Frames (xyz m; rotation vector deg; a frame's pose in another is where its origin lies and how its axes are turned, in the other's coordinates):
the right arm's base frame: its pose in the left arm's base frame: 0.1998 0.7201 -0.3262 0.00 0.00 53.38
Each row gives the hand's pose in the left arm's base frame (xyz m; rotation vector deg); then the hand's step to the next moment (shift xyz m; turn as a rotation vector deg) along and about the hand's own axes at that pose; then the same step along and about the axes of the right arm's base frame.
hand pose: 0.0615 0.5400 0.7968 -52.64 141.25 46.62
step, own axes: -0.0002 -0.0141 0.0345 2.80 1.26 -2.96
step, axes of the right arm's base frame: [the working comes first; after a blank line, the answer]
step, axes of the left arm's base frame: 0.0150 0.0133 -0.0314 -3.30 -2.40 1.25

0.0196 -0.0041 -0.0314 -3.89 1.21 1.25
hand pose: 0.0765 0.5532 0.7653 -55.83 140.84 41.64
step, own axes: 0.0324 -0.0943 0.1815 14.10 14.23 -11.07
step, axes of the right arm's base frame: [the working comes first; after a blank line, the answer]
step, axes of the left arm's base frame: 0.0759 0.0327 -0.1899 -21.60 -4.90 5.77

0.0715 -0.0414 -0.1899 -16.82 14.41 5.77
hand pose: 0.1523 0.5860 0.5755 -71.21 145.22 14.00
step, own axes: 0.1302 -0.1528 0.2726 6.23 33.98 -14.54
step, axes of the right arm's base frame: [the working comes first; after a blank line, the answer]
step, axes of the left arm's base frame: 0.0998 -0.1122 -0.3034 -33.39 11.98 12.09

-0.0305 -0.1470 -0.3034 -10.30 33.95 12.09
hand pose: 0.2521 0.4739 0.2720 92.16 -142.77 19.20
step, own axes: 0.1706 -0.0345 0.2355 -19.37 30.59 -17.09
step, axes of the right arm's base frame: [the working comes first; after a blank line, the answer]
step, axes of the left arm's base frame: -0.0410 -0.2270 -0.1804 -19.77 33.77 8.47

-0.2066 -0.1025 -0.1804 15.31 36.01 8.47
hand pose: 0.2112 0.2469 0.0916 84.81 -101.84 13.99
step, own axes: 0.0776 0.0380 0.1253 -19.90 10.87 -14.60
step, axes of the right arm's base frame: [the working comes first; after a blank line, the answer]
step, axes of the left arm's base frame: -0.0899 -0.1213 -0.0192 -3.20 26.78 -0.01

-0.1510 -0.0002 -0.0192 19.58 18.54 -0.01
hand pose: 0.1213 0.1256 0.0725 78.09 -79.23 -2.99
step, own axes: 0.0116 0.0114 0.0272 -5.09 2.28 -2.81
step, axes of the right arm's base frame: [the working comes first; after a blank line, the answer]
step, axes of the left arm's base frame: -0.0226 -0.0215 0.0053 -1.13 6.11 -0.68

-0.0308 0.0053 0.0053 4.23 4.55 -0.68
